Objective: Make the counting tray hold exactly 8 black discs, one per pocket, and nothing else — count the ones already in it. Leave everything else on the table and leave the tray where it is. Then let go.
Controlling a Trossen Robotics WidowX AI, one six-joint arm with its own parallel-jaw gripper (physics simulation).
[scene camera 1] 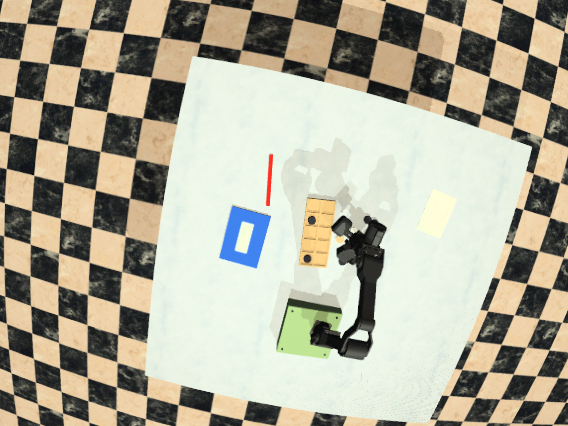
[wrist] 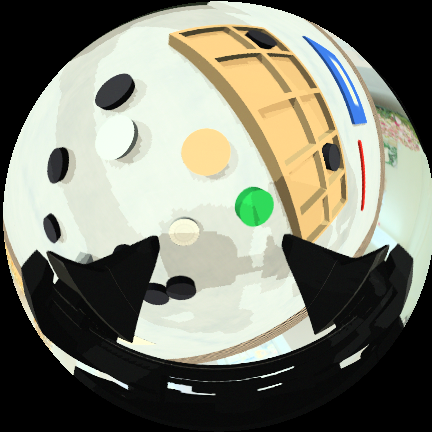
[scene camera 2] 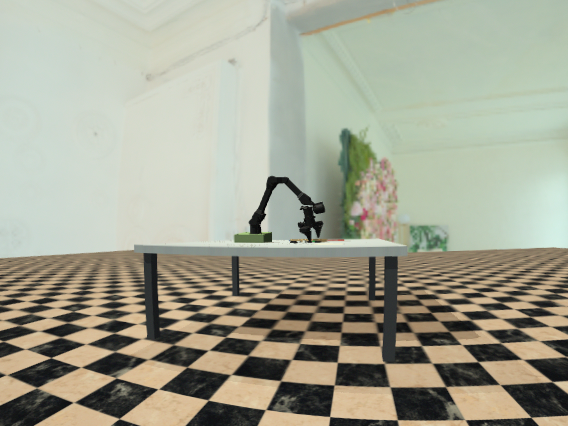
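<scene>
The tan counting tray [scene camera 1: 325, 232] [wrist: 280, 120] holds black discs in two pockets of its far row: one [scene camera 1: 307, 258] [wrist: 261, 39] at the end nearer the base, one [scene camera 1: 311, 220] [wrist: 331, 156] nearer the other end. Other pockets look bare. Loose black discs lie beside the tray in the wrist view: one [wrist: 115, 91] at upper left, two [wrist: 58, 165] [wrist: 52, 228] at far left, and a touching or overlapping pair [wrist: 156, 293] [wrist: 180, 287]. Another is partly hidden behind the left finger. My gripper [scene camera 1: 356, 230] [scene camera 2: 311, 232] [wrist: 221, 241] is open and empty, low above the table.
White [wrist: 116, 137], tan [wrist: 206, 152], green [wrist: 254, 206] and cream [wrist: 184, 231] discs lie beside the tray. A blue panel with a pale centre [scene camera 1: 228, 245] [wrist: 337, 75] and a red bar [scene camera 1: 269, 180] [wrist: 362, 175] lie beyond it. A pale yellow rectangle [scene camera 1: 437, 213] lies right; the green base [scene camera 1: 295, 335] stands nearby.
</scene>
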